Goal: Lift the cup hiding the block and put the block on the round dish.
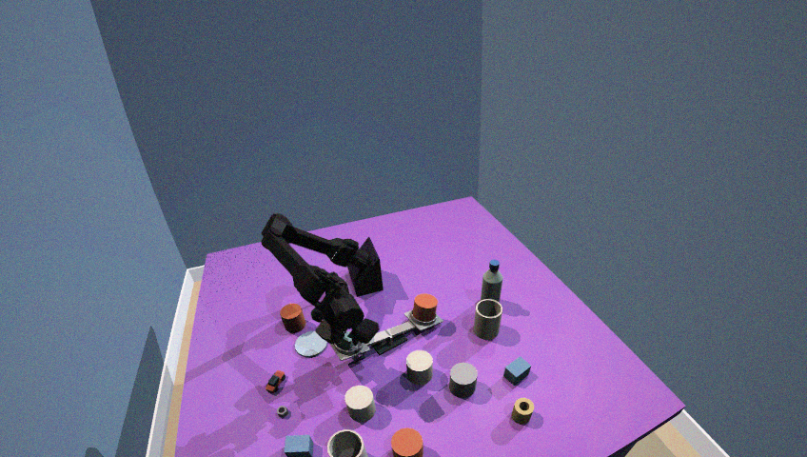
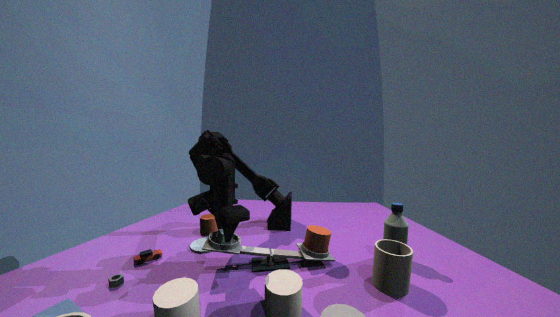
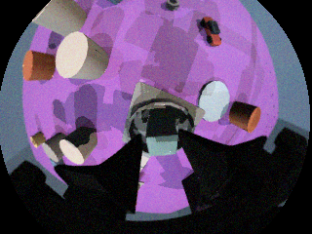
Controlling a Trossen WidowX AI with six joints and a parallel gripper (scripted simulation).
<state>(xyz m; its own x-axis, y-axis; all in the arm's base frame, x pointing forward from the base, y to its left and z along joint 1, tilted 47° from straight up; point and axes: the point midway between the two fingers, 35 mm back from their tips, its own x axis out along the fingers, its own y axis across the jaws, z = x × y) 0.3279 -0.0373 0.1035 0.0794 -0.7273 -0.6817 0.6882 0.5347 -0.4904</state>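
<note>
The pale round dish is 120 mm to the right of my gripper tip, 90 mm behind it and 80 mm below it. From my gripper tip the other things lie so: nut (210 mm to the right, 140 mm ahead, 70 mm below); then teal block (right at my gripper tip); then toy car (230 mm to the right, 70 mm below, 30 mm ahead).
</note>
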